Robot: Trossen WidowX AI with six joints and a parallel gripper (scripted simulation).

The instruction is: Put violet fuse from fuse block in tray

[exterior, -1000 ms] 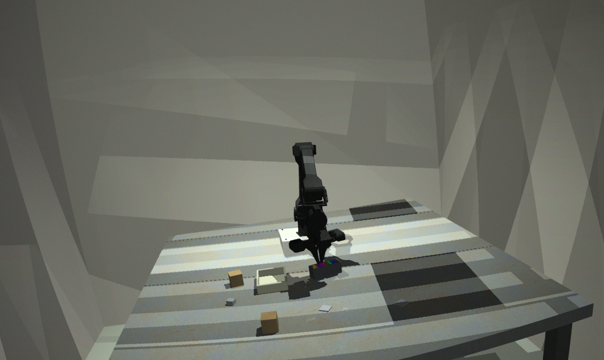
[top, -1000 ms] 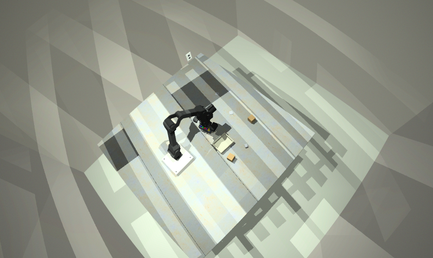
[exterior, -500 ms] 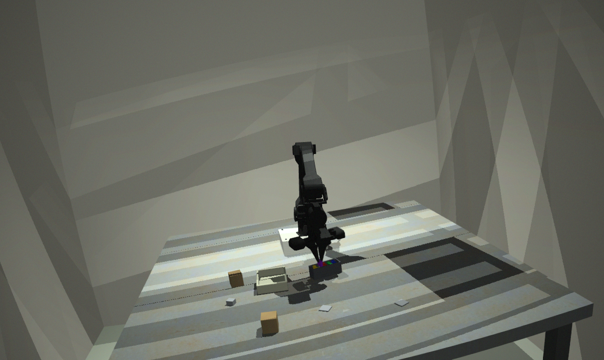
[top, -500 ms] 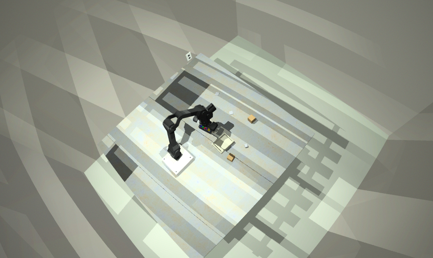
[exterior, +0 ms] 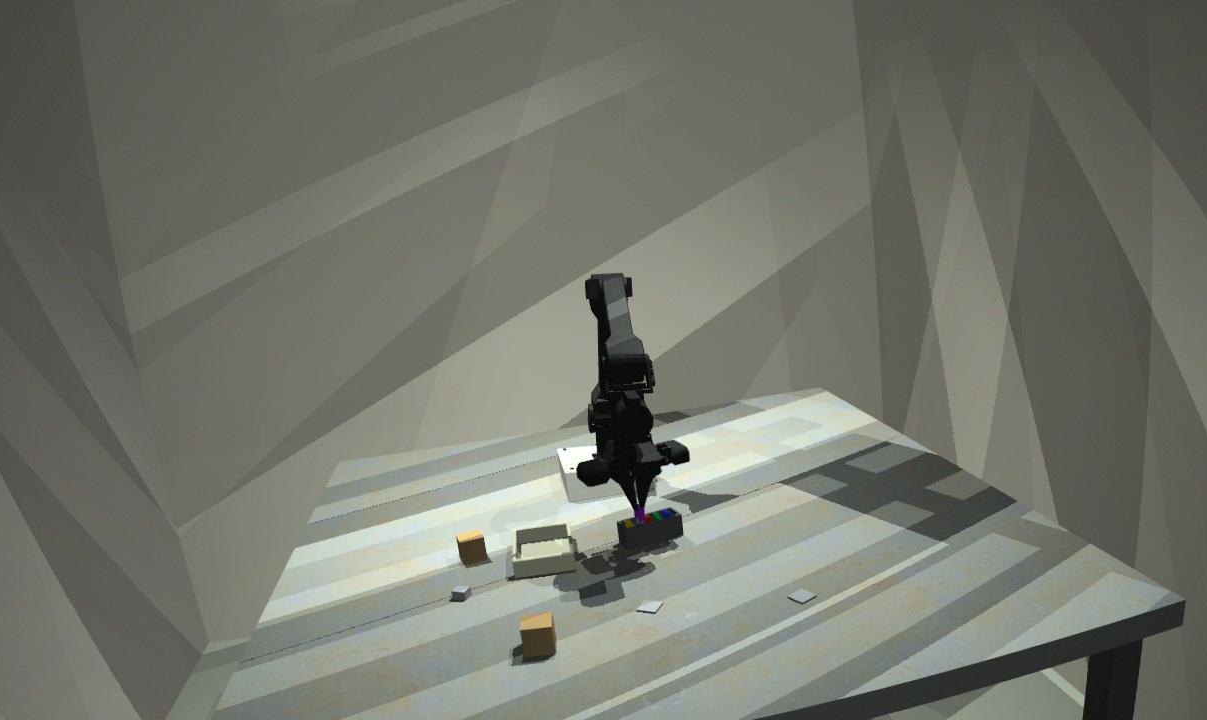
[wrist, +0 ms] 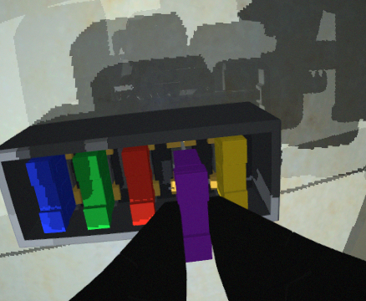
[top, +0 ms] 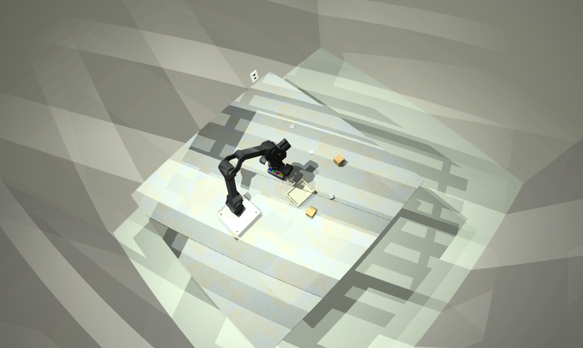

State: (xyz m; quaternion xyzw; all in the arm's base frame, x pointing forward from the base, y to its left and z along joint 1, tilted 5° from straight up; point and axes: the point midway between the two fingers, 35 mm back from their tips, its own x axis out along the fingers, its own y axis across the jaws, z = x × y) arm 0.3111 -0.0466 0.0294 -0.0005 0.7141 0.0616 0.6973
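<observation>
The red fuse is 2 cm to the left of my gripper tip and 4 cm below it. Also, from my gripper tip: yellow fuse 2 cm to the right, 4 cm below; violet fuse 1 cm below; green fuse 3 cm to the left, 4 cm below.
</observation>
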